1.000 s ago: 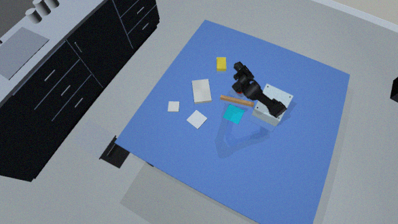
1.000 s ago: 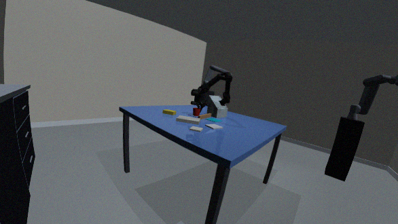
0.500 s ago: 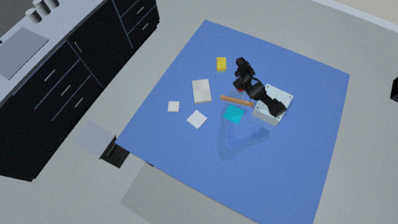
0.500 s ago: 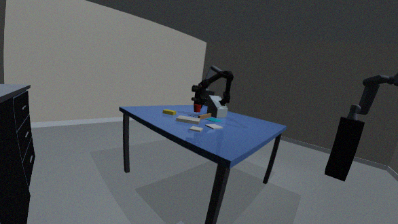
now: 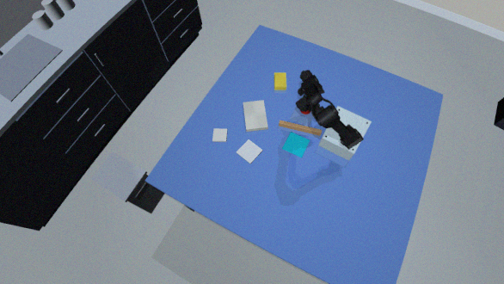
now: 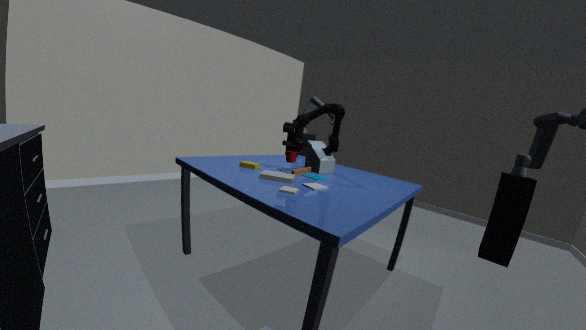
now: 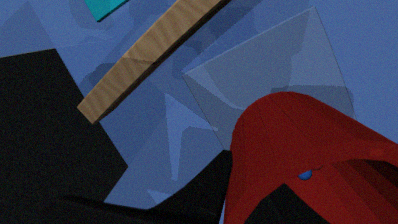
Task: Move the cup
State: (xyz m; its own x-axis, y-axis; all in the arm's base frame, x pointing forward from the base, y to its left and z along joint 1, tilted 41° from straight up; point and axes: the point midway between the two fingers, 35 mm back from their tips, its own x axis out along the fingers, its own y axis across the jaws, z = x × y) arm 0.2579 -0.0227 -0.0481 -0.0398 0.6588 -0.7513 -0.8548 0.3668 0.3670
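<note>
Now: the blue marble 40 mm to the right of my gripper tip, 30 mm ahead of it and 20 mm below it. Round my gripper tip: wooden plank: 90 mm below, 80 mm to the left; then bluish pad: 100 mm below, 30 mm ahead, 20 mm to the right; then red cup: 30 mm ahead, 20 mm to the right.
</note>
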